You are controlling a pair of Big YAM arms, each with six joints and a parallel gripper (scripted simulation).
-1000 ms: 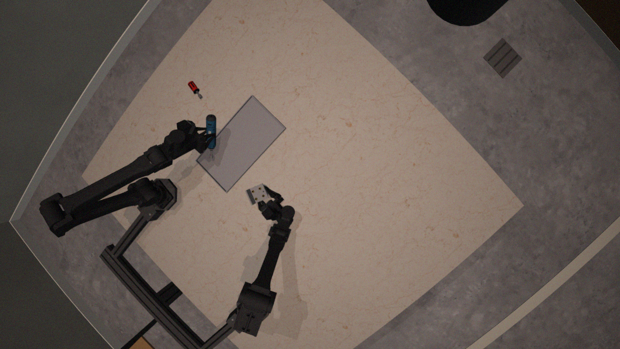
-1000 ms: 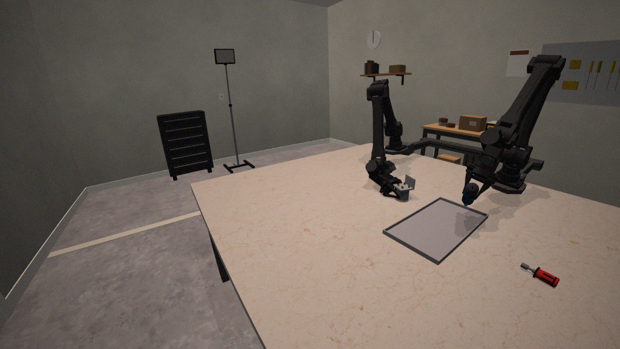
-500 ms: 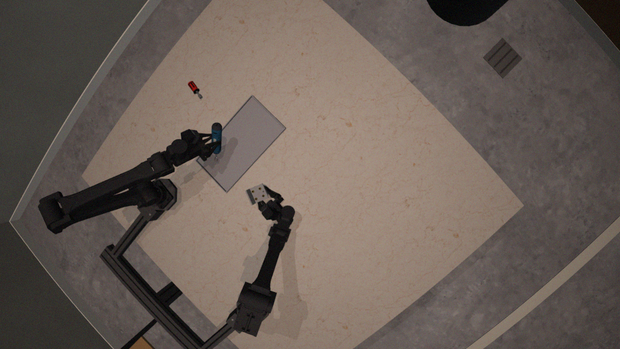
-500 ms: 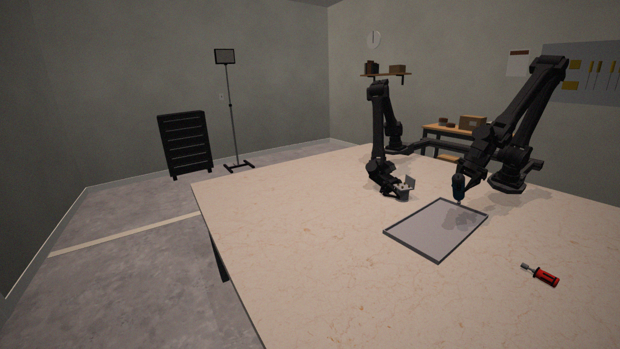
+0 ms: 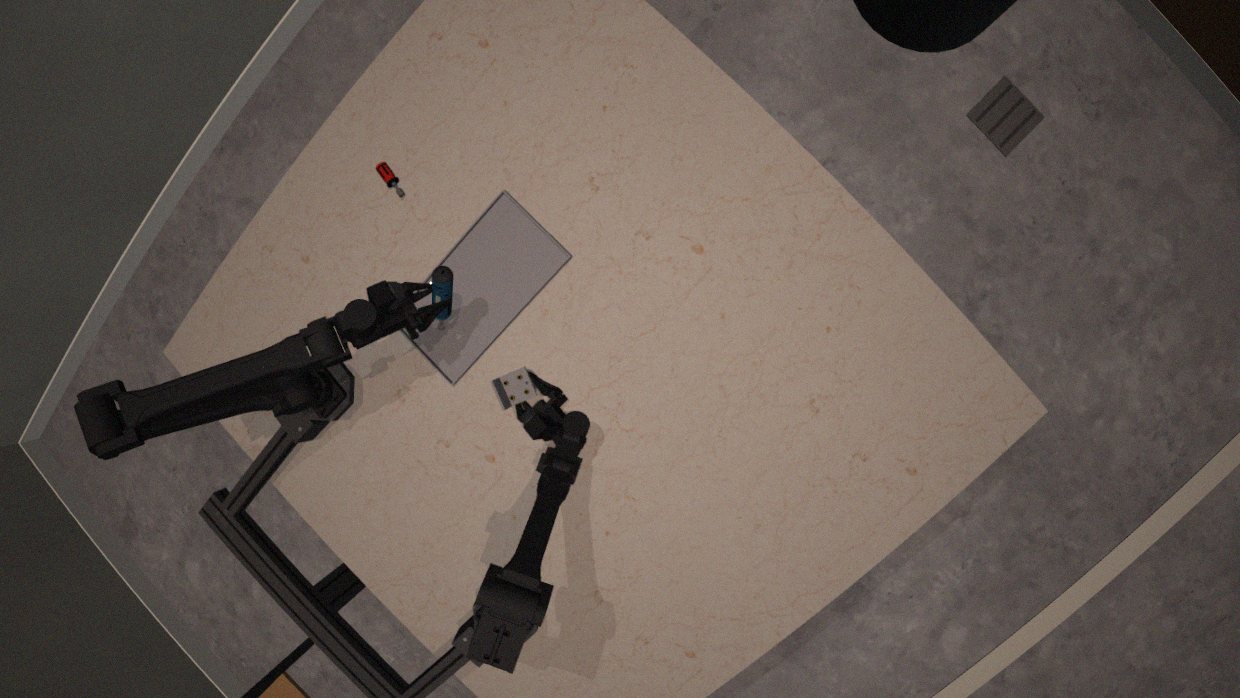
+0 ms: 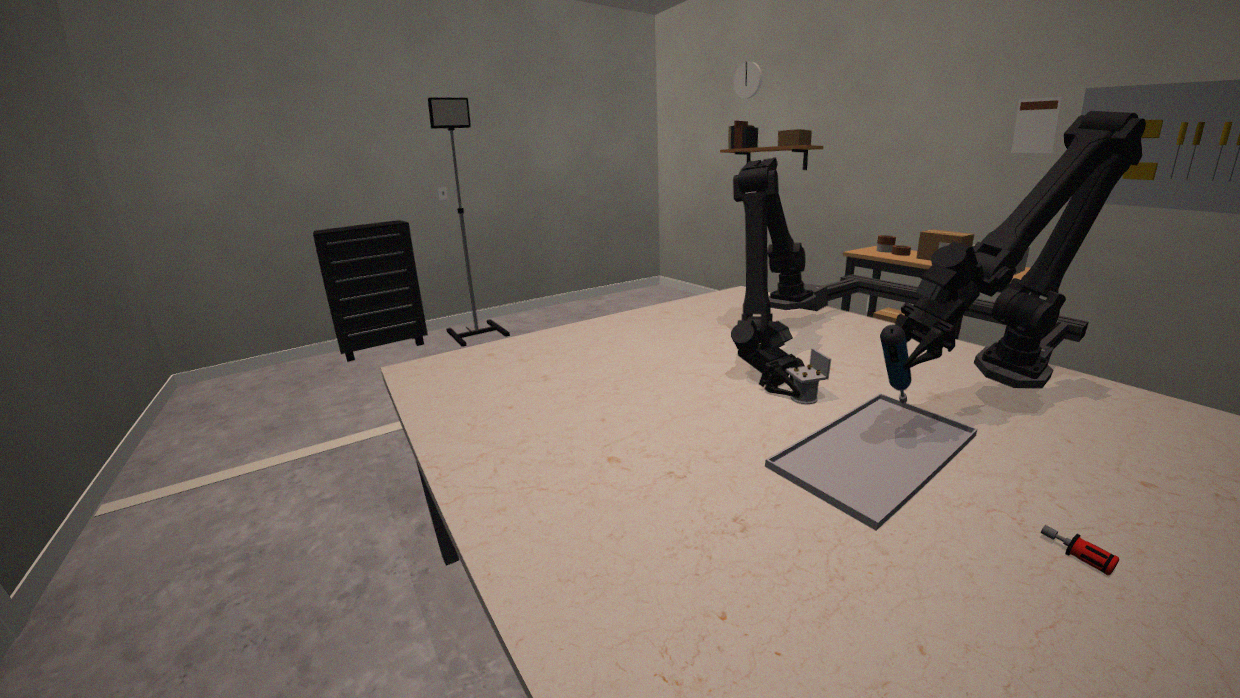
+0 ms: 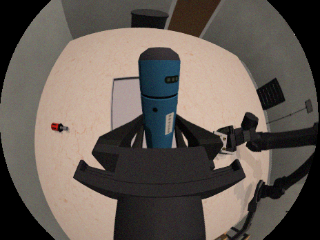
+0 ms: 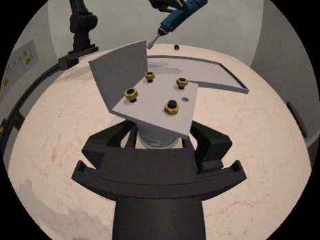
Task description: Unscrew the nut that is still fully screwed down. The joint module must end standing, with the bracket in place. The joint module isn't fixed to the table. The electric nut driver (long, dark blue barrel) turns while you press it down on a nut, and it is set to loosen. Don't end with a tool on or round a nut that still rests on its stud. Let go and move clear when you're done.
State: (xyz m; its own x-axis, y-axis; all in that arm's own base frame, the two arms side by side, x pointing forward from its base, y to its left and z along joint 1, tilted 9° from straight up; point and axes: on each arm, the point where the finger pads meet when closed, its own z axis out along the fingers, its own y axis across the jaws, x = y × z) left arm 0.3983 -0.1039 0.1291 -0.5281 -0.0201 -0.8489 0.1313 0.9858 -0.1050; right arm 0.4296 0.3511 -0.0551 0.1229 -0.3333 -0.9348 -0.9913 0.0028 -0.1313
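Right now the joint module is 10 mm above my right hand. The rest, counted from my right hand: flat grey tray: 50 mm ahead, 240 mm to the left, 20 mm below; then red-handled screwdriver: 50 mm ahead, 580 mm to the left, 10 mm below; then grey bracket: 50 mm above.
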